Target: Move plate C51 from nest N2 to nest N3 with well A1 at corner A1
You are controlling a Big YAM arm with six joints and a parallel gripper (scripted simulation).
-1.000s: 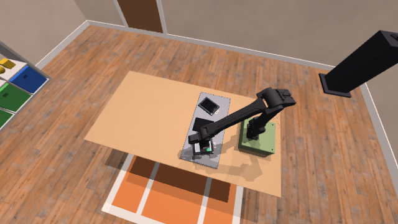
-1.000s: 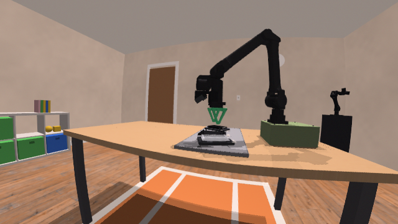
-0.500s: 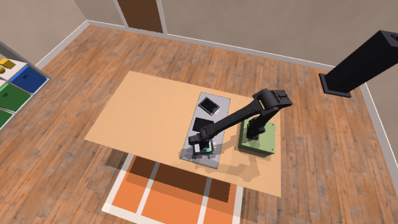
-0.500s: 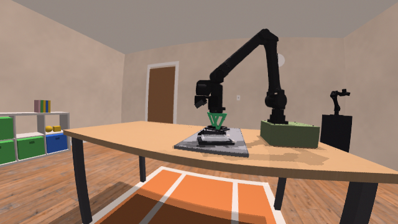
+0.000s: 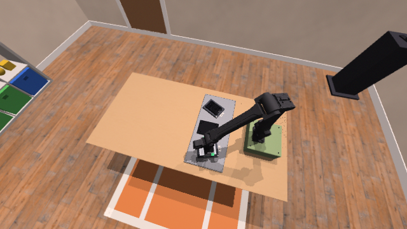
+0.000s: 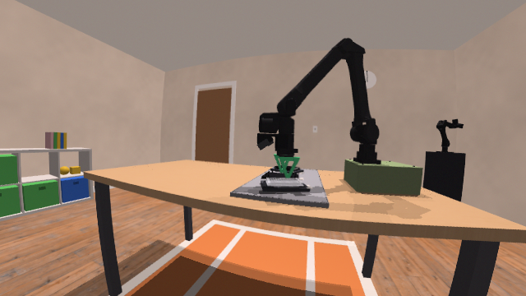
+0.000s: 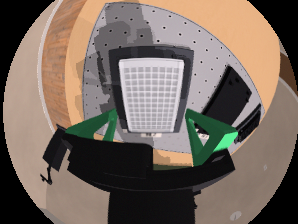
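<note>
Now: the white 96-well plate 4 cm below my hand. From my hand the other things lie so: dark plate (2 cm ahead, 38 cm to the right, 3 cm below); black nest (3 cm ahead, 17 cm to the right, 5 cm below).
</note>
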